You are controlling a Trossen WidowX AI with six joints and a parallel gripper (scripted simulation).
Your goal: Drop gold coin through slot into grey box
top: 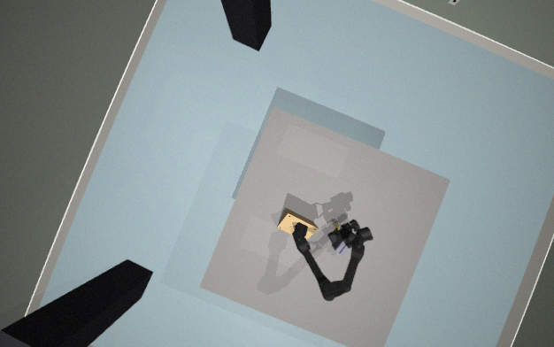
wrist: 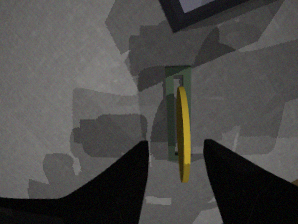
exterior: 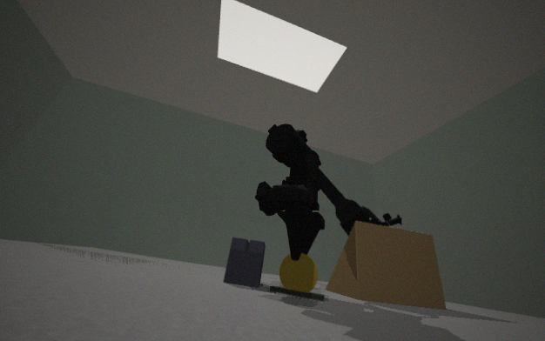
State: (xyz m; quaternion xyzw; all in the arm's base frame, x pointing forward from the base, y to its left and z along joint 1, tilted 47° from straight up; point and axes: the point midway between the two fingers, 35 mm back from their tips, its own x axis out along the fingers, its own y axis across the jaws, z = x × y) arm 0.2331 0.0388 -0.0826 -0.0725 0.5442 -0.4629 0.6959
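The gold coin lies 2 cm below my gripper tip.
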